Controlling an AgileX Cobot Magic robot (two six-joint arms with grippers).
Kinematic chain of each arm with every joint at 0, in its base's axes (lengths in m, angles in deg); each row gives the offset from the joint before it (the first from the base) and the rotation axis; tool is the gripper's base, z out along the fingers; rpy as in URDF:
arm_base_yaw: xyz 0 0 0.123 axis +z
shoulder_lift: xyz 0 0 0 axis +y
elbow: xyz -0.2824 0 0.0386 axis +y
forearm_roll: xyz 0.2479 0 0.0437 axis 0.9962 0 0.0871
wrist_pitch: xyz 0 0 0 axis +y
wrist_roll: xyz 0.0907 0 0.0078 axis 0.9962 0 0.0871
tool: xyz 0 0 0 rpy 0 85 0
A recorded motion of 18 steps. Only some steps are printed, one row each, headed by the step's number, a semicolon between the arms.
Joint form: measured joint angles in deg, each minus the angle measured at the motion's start. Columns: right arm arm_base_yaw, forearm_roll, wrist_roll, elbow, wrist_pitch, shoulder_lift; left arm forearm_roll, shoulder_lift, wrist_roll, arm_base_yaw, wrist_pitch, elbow.
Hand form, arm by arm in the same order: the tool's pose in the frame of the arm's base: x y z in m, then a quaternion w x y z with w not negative. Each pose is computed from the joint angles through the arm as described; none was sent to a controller.
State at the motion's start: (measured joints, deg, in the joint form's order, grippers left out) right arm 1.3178 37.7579 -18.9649 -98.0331 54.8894 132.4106; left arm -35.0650 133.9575 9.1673 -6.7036 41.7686 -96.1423
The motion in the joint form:
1: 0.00 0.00 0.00 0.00 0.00 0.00; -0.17 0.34 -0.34 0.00 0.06 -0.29
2: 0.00 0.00 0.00 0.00 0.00 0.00; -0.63 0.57 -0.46 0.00 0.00 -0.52
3: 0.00 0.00 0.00 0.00 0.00 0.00; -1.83 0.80 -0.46 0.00 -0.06 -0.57
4: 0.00 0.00 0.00 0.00 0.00 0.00; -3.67 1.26 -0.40 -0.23 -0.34 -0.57
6: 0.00 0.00 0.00 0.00 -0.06 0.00; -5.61 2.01 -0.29 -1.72 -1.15 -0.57
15: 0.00 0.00 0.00 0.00 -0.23 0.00; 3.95 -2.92 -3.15 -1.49 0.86 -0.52
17: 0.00 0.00 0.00 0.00 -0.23 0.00; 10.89 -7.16 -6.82 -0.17 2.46 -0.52
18: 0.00 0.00 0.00 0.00 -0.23 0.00; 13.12 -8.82 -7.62 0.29 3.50 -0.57
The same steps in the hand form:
1: 0.4637 0.0563 0.1246 0.08874 0.00355 0.96065 0.26317; 0.4700 -0.0906 0.1020 0.13117 -0.06721 0.96252 -0.22768
2: 0.4637 0.0563 0.1246 0.08874 0.00355 0.96065 0.26317; 0.4709 -0.0910 0.1014 0.13131 -0.07097 0.96153 -0.23062
3: 0.4637 0.0563 0.1246 0.08874 0.00355 0.96065 0.26317; 0.4713 -0.0921 0.1003 0.13002 -0.07830 0.95939 -0.23777
4: 0.4637 0.0563 0.1246 0.08874 0.00355 0.96065 0.26317; 0.4716 -0.0954 0.0975 0.12767 -0.08796 0.95624 -0.24812
6: 0.4638 0.0563 0.1246 0.08921 0.00370 0.96065 0.26301; 0.4703 -0.1088 0.0924 0.12444 -0.08931 0.95379 -0.25852
15: 0.4640 0.0562 0.1246 0.09056 0.00411 0.96065 0.26254; 0.4668 -0.0994 0.1279 0.14665 -0.04753 0.96479 -0.21309
17: 0.4640 0.0562 0.1246 0.09056 0.00411 0.96065 0.26254; 0.4642 -0.0822 0.1592 0.16827 -0.04375 0.96867 -0.17736
18: 0.4640 0.0562 0.1246 0.09056 0.00411 0.96065 0.26254; 0.4621 -0.0763 0.1716 0.17463 -0.03943 0.96987 -0.16521

